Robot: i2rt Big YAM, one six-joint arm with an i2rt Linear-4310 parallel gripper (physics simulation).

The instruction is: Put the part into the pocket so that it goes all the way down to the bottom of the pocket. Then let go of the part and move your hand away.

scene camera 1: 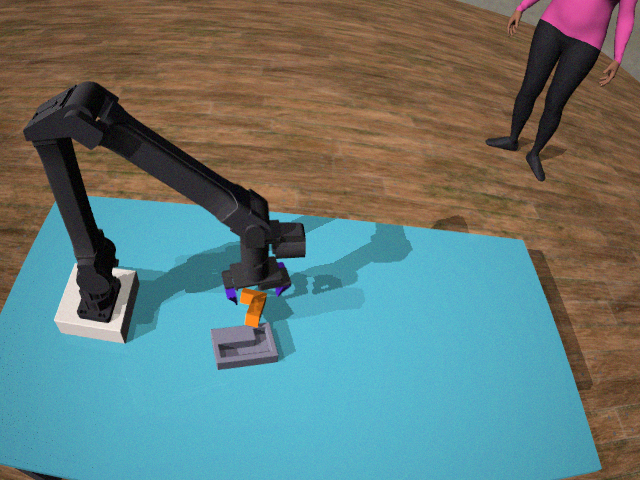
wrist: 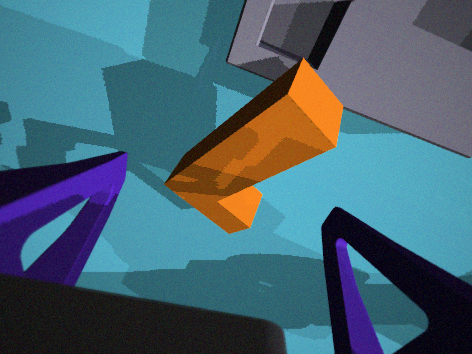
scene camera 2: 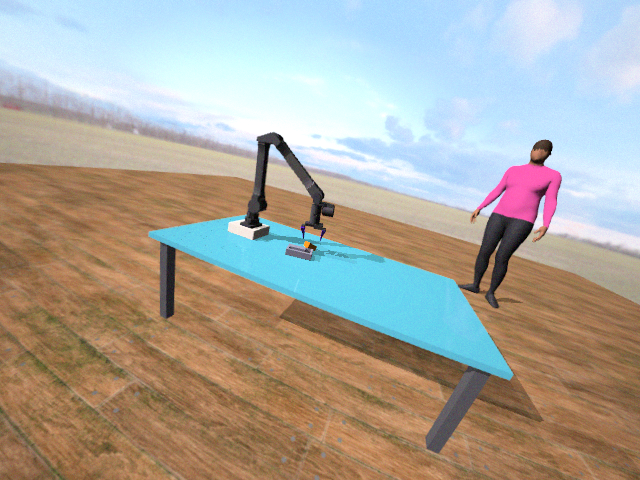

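Pixels of known places: gripper, fingertip midpoint: [scene camera 1: 256, 298] [wrist: 233, 192] [scene camera 2: 311, 240]; arm's base, origin of the base link: [scene camera 1: 100, 300] [scene camera 2: 251, 225].
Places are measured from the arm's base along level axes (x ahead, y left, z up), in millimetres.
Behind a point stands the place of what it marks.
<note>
The orange L-shaped part [scene camera 1: 254, 314] @(x 378, y 16, z 11 mm) [scene camera 2: 309, 245] @(x 389, y 9, z -3 mm) [wrist: 250, 145] @(x 384, y 39, z 1 mm) is tilted, outside the pocket. One end is raised at the back edge of the grey block, and the rest is behind the block. Whether that end rests on the rim is hard to tell. The grey block [scene camera 1: 235, 335] @(x 339, y -27, z -20 mm) [scene camera 2: 298, 252] @(x 370, y -86, z -27 mm) [wrist: 400, 75] @(x 345, y -24, z -21 mm) stands on the table with its pocket [scene camera 1: 242, 351] @(x 357, y -50, z -52 mm) facing up; part of the pocket shows in the wrist view. My gripper [scene camera 1: 257, 297] @(x 379, y 56, z 17 mm) [scene camera 2: 312, 239] @(x 379, y 56, z 17 mm) [wrist: 233, 192] @(x 379, y 56, z 17 mm) is wide open above the part, its purple fingers on either side of it, apart from it.
The arm's white base block [scene camera 1: 69, 310] @(x -71, y -44, z 0 mm) [scene camera 2: 242, 228] @(x -3, y -76, z -9 mm) stands at the left of the blue table [scene camera 1: 413, 361] @(x 770, y -41, z -57 mm) [scene camera 2: 372, 304] @(x 803, y -271, z -57 mm). A person in a pink top [scene camera 1: 578, 20] [scene camera 2: 527, 191] stands on the floor beyond the table's back right.
</note>
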